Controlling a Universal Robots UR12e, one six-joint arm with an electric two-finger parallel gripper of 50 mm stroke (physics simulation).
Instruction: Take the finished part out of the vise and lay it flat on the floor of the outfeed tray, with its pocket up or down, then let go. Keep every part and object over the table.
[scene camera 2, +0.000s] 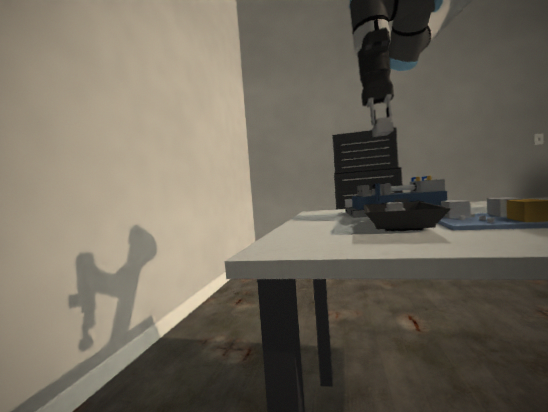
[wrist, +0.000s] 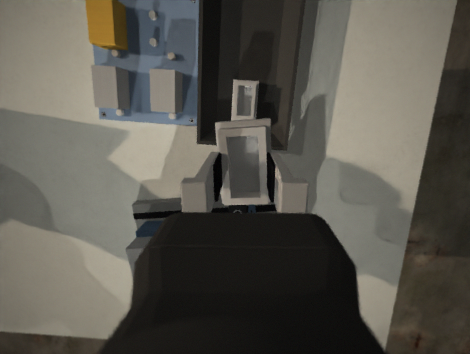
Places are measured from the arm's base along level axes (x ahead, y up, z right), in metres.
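Where they show: gripper, fingertip midpoint: (scene camera 2: 381, 123) (wrist: 244, 167).
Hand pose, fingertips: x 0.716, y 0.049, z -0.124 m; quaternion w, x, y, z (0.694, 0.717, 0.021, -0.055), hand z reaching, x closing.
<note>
After its pixels a point has its place.
The finished part (scene camera 2: 383, 126) @(y 0.033, x 0.714, z -0.156 m) (wrist: 244, 165) @(y 0.042, x 0.716, z -0.124 m) is a light grey block with a rectangular pocket. My gripper (scene camera 2: 381, 112) @(y 0.049, x 0.716, z -0.124 m) (wrist: 244, 167) @(y 0.049, x 0.716, z -0.124 m) is shut on it, and the pocket faces the wrist camera. The part hangs high above the table. The outfeed tray (scene camera 2: 407, 219) @(y -0.177, x 0.691, z -0.335 m) (wrist: 294, 75) @(y -0.159, x 0.767, z -0.215 m) is dark with sloping walls; in the wrist view it lies beyond the part. Another pocketed grey part (scene camera 2: 395, 205) @(y -0.159, x 0.700, z -0.200 m) (wrist: 245, 119) @(y -0.154, x 0.705, z -0.148 m) lies in the tray, partly hidden by the held part in the wrist view. The vise (scene camera 2: 400, 197) @(y -0.152, x 0.668, z 0.028 m) (wrist: 150, 229) @(y -0.146, x 0.564, z 0.050 m) stands behind the tray, mostly hidden under the gripper in the wrist view.
A blue plate (scene camera 2: 470, 225) @(y -0.193, x 0.590, z -0.317 m) (wrist: 138, 64) @(y -0.193, x 0.524, z -0.214 m) with pegs lies beside the tray. It carries grey blocks (scene camera 2: 456, 209) @(y -0.174, x 0.582, z -0.207 m) (wrist: 166, 90) @(y -0.157, x 0.584, z -0.178 m) and a yellow block (scene camera 2: 529, 210) @(y -0.173, x 0.498, z -0.294 m) (wrist: 107, 24) @(y -0.157, x 0.497, z -0.258 m). The table's edge (scene camera 2: 390, 268) @(y -0.214, x 0.734, z -0.529 m) (wrist: 425, 170) @(y -0.201, x 1.002, z -0.095 m) runs past the tray's other side in the wrist view.
</note>
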